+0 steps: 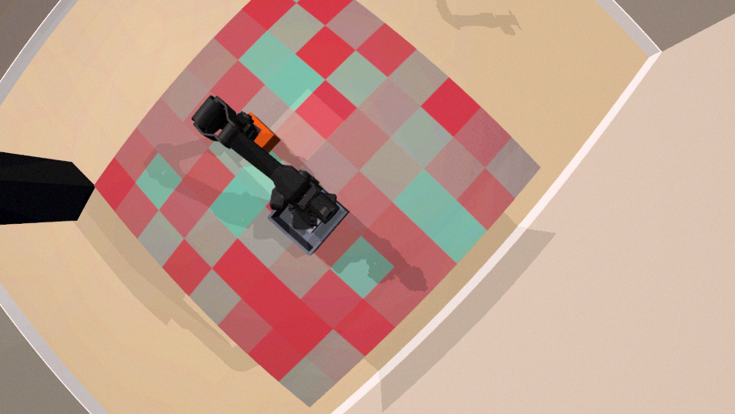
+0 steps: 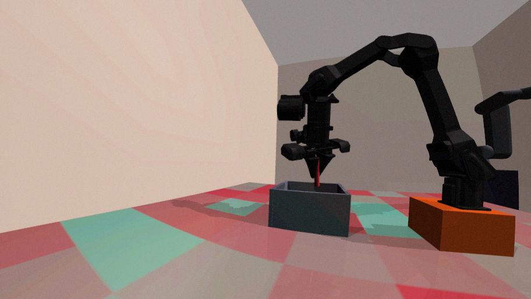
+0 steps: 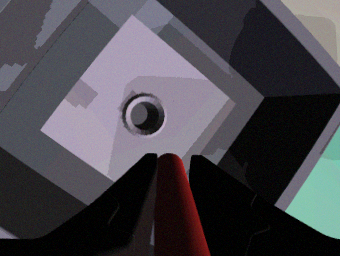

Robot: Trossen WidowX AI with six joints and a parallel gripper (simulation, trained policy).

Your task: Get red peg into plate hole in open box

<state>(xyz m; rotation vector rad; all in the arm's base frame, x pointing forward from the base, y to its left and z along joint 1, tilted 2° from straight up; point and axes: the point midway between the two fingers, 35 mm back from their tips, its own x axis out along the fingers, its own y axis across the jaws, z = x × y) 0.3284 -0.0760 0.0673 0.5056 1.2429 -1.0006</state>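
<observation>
My gripper tip is now 1 cm to the right of the red peg and 2 cm below it. Round my gripper tip: dark box: 1 cm ahead, 1 cm to the right, 10 cm below.
</observation>
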